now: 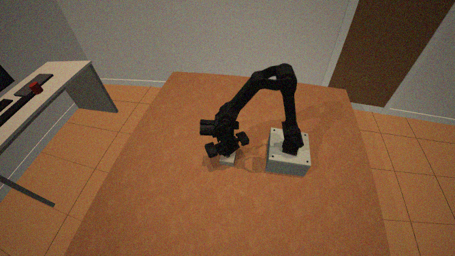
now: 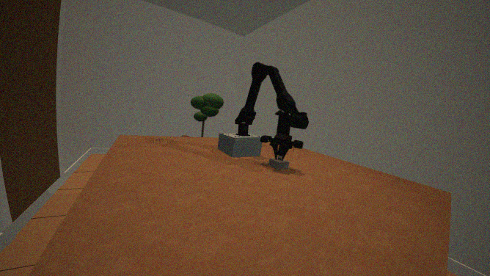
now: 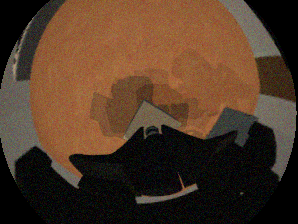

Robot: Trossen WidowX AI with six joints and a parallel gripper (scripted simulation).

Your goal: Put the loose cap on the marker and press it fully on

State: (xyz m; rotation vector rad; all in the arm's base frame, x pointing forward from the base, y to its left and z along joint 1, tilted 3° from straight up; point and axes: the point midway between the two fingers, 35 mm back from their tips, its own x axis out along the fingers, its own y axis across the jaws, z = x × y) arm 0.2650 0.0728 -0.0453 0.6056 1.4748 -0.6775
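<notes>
The dark cap lies 50 mm above my gripper tip and 10 mm to the left of it.
</notes>
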